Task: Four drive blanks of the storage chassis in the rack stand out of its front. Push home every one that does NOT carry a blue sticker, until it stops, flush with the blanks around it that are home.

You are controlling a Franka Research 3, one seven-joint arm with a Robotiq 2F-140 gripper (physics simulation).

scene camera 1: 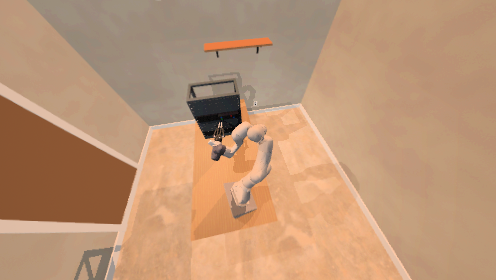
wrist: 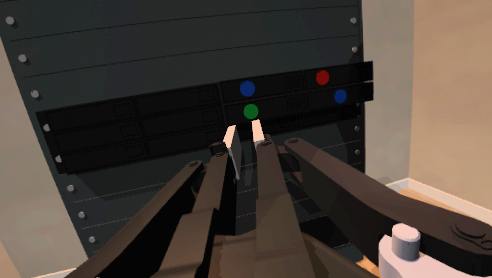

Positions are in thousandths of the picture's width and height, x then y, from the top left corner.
Scene:
A rack (scene camera 1: 420, 398) is 143 cm from the lens.

